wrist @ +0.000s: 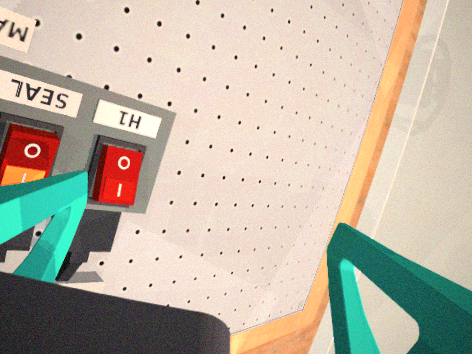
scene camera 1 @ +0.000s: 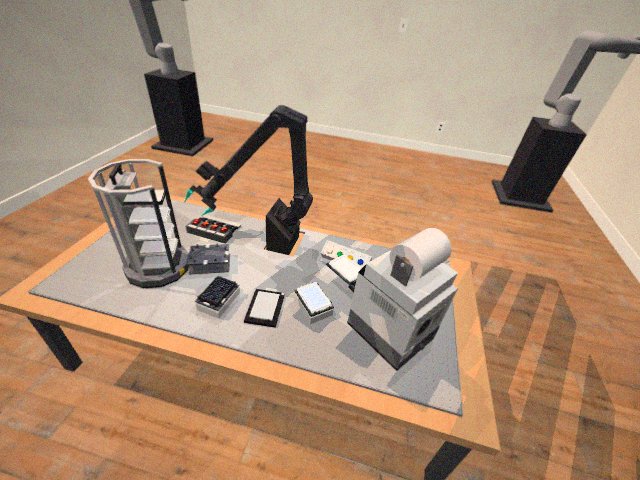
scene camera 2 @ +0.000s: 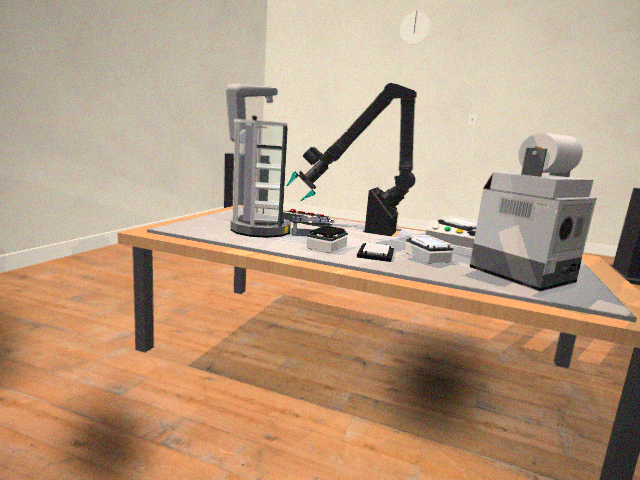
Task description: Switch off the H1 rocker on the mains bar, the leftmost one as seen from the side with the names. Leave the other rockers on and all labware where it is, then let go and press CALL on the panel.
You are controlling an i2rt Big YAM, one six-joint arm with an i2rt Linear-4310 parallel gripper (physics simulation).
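Where they show: gripper, fingertip midpoint: (wrist: 213, 212) (scene camera 1: 193, 208) (scene camera 2: 293, 193); arm's base at its link origin: (scene camera 1: 285, 219) (scene camera 2: 385, 202).
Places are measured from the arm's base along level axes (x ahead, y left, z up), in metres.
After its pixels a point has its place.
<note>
The mains bar (scene camera 1: 209, 236) @[x 0.099, y -0.344, z -0.115 m] (wrist: 153, 155) @[x 0.058, y -0.460, z -0.092 m] lies at the back left, its labels upside down in the wrist view. The H1 rocker (scene camera 1: 196, 221) @[x 0.048, y -0.433, z -0.081 m] (wrist: 119, 175) @[x 0.048, y -0.435, z -0.082 m] is at its end; its I half is red without an orange glow. The SEAL rocker (wrist: 29, 152) @[x 0.057, y -0.386, z -0.080 m] beside it has an orange I half, partly behind a finger. Two further rockers show red-orange in scene view 1. My gripper (scene camera 1: 194, 208) @[x 0.059, y -0.430, z -0.001 m] (scene camera 2: 295, 192) @[x 0.059, y -0.430, z -0.001 m] (wrist: 213, 212) @[x 0.059, y -0.430, z -0.001 m] is open and empty above the bar's H1 end; one fingertip appears between SEAL and H1 in the wrist view. The panel (scene camera 1: 343, 248) @[x 0.060, y 0.295, z -0.052 m] (scene camera 2: 454, 236) @[x 0.111, y 0.316, z -0.090 m] has coloured buttons; the CALL name is unreadable.
A round shelf tower (scene camera 1: 155, 277) @[x 0.434, y -0.395, z -0.083 m] (scene camera 2: 258, 229) @[x 0.450, y -0.412, z -0.101 m] stands left of the bar, near the gripper. A dark grey block (scene camera 1: 209, 258) @[x 0.281, y -0.245, z -0.072 m] lies in front of the bar. Plates on holders (scene camera 1: 217, 292) @[x 0.454, y -0.123, z -0.063 m] (scene camera 1: 314, 298) @[x 0.375, y 0.235, z -0.066 m], a black-framed tray (scene camera 1: 280, 302) @[x 0.389, y 0.104, z -0.117 m] and a large machine (scene camera 1: 385, 310) @[x 0.486, y 0.486, z 0.081 m] (scene camera 2: 516, 227) @[x 0.485, y 0.486, z 0.039 m] stand further right.
</note>
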